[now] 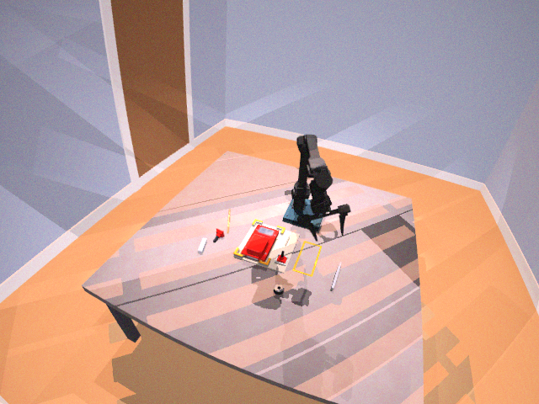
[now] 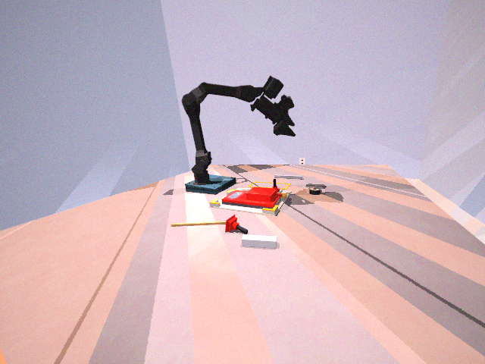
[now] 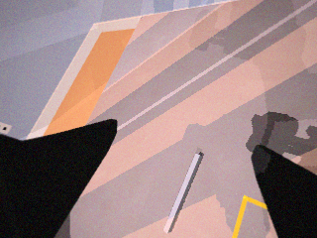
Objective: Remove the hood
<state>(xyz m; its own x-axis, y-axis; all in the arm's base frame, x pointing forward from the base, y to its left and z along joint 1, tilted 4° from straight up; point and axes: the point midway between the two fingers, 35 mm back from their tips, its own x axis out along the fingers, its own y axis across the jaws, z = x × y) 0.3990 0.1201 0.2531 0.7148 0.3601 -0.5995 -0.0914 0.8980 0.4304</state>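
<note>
The red hood lies 110 mm behind my gripper tip, 270 mm to the right of it and 200 mm below it. Also, from my gripper tip: grey bar (40 mm behind, 80 mm to the left, 240 mm below); thin stick (260 mm behind, 450 mm to the right, 240 mm below); dark ring (80 mm ahead, 140 mm to the right, 240 mm below).
</note>
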